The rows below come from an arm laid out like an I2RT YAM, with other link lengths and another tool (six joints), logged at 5 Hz.
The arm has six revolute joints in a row. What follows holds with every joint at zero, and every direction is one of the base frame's. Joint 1 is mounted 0.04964 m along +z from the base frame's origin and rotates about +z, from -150 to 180 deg. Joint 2 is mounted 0.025 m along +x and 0.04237 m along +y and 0.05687 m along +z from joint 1 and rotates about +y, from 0 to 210 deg. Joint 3 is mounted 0.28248 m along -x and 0.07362 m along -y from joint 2 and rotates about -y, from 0 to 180 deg. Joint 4 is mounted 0.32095 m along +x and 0.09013 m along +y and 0.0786 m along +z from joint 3 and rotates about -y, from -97 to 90 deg. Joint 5 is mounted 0.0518 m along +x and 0.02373 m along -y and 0.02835 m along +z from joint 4 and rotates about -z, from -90 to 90 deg. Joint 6 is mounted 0.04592 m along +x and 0.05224 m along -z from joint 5 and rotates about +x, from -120 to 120 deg. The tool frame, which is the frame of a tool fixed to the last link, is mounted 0.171 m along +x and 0.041 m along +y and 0.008 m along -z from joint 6; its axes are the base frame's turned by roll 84.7, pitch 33.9 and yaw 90 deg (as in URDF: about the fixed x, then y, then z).
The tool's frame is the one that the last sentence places.
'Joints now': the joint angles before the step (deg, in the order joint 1, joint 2, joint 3, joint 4, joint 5, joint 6). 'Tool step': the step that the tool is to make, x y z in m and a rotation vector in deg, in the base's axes. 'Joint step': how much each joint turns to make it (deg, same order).
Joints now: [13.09 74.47 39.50 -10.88 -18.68 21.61]
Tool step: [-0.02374 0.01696 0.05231 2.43 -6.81 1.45]
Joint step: [3.83 -11.08 -2.21 -1.01 1.37 2.12]
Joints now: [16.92 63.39 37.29 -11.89 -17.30 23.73]
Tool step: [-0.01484 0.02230 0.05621 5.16 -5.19 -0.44]
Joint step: [5.22 -6.86 0.83 0.57 2.95 5.97]
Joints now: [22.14 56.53 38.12 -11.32 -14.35 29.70]
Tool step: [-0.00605 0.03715 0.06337 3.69 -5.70 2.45]
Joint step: [6.53 0.63 6.46 1.49 3.27 2.65]
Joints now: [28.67 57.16 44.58 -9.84 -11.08 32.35]
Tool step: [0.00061 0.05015 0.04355 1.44 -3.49 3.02]
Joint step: [7.18 6.88 8.96 1.77 4.12 0.86]
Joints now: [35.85 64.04 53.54 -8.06 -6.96 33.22]
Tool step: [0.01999 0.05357 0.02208 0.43 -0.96 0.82]
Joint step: [5.14 11.11 10.90 1.33 4.19 1.09]
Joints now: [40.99 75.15 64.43 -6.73 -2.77 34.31]
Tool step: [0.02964 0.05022 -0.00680 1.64 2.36 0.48]
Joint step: [2.15 11.89 9.23 2.15 0.74 3.18]
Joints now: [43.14 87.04 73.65 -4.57 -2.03 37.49]
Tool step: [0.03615 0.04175 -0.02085 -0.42 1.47 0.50]
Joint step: [0.43 11.78 9.61 0.84 -0.29 0.64]
